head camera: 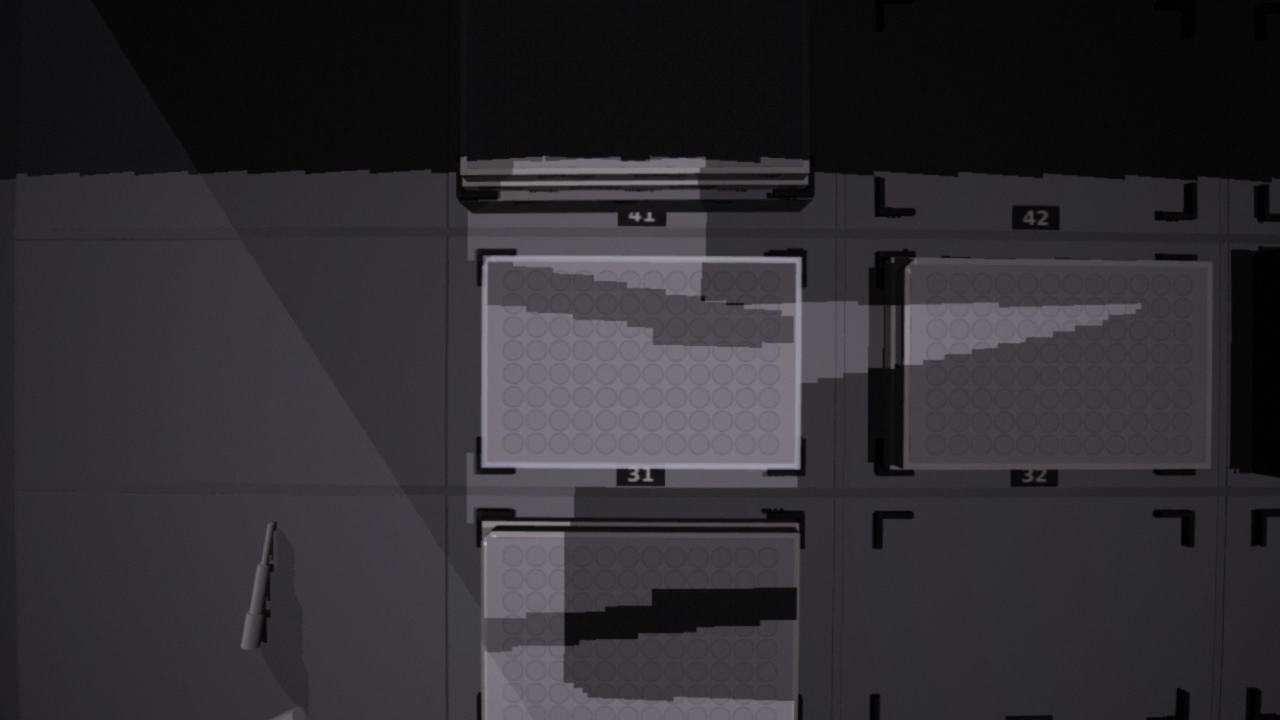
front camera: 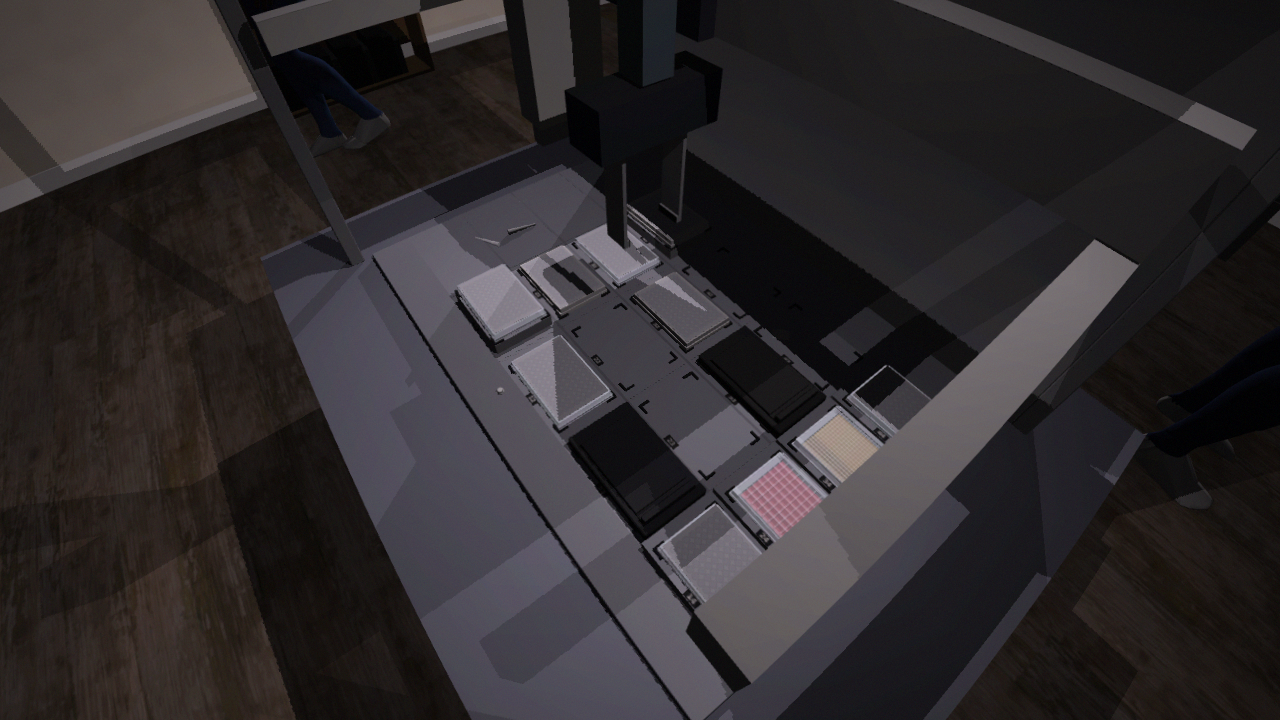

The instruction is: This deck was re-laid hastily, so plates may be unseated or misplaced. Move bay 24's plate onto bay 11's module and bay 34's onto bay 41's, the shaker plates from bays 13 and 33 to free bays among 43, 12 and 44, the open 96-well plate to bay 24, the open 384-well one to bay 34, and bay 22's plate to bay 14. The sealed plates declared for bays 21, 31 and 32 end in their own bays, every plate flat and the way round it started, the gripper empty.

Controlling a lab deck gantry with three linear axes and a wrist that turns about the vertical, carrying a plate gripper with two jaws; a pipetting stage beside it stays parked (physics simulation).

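Frame: origin at the robot's base, x right, y ahead, z up, level; metres.
Where they show: gripper, fingertip midpoint: (front camera: 644,227); robot's base at its link origin: (front camera: 460,300).
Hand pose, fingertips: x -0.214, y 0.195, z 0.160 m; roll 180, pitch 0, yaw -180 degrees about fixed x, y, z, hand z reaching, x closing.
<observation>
Things, the pixels of their top centre, and the offset from my fingertips. "pt": a spot on its surface instead.
- pale plate at its top centre: (head camera: 641,362) (front camera: 616,247) dx -0.043, dy -0.131, dz -0.146 m
- Bay 32's plate at its top centre: (head camera: 1061,364) (front camera: 680,305) dx -0.043, dy +0.034, dz -0.146 m
- bay 21's plate at its top centre: (head camera: 639,637) (front camera: 561,275) dx +0.064, dy -0.131, dz -0.146 m
- shadowed stack at its top centre: (head camera: 634,58) (front camera: 666,212) dx -0.152, dy -0.134, dz -0.127 m
- bay 11 at a spot on its surface: (front camera: 501,298) pt dx +0.170, dy -0.126, dz -0.127 m
- bay 12 at a spot on its surface: (front camera: 556,380) pt dx +0.178, dy +0.037, dz -0.146 m
- bay 14 at a spot on its surface: (front camera: 707,550) pt dx +0.174, dy +0.335, dz -0.131 m
- pink plate at its top centre: (front camera: 795,508) dx +0.064, dy +0.362, dz -0.131 m
- yellow plate at its top centre: (front camera: 855,455) dx -0.043, dy +0.362, dz -0.131 m
- bay 13 at its top centre: (front camera: 635,459) dx +0.170, dy +0.201, dz -0.129 m
- bay 33 at its top centre: (front camera: 763,369) dx -0.044, dy +0.201, dz -0.129 m
- clear-looking plate at its top centre: (front camera: 906,409) dx -0.150, dy +0.361, dz -0.132 m
- small grey rod at its top centre: (head camera: 253,589) (front camera: 521,225) dx +0.049, dy -0.287, dz -0.153 m
My gripper (front camera: 649,231) is open at the back left, its jaws apart around bays 31 and 41; nothing shows between them. A pale plate (front camera: 601,248) (head camera: 641,376) sits squarely in bay 31, partly behind one jaw. Bay 32's plate (front camera: 684,308) (head camera: 1056,385) shows its left side; bay 21's plate (front camera: 554,277) (head camera: 523,582) is cut off in the head view. A shadowed stack (front camera: 662,234) (head camera: 581,170) stands at bay 41. Pale plates are at bay 11 (front camera: 501,298), bay 12 (front camera: 556,380) and bay 14 (front camera: 707,550). A pink plate (front camera: 776,497) is in bay 24, a yellow plate (front camera: 838,445) in bay 34.
Black shaker modules stand at bay 13 (front camera: 631,465) and bay 33 (front camera: 760,376). A clear-looking plate (front camera: 895,402) is at bay 44, partly behind the pale frame beam (front camera: 913,456). A small grey rod (front camera: 520,229) (head camera: 257,591) lies left of the bays.
</observation>
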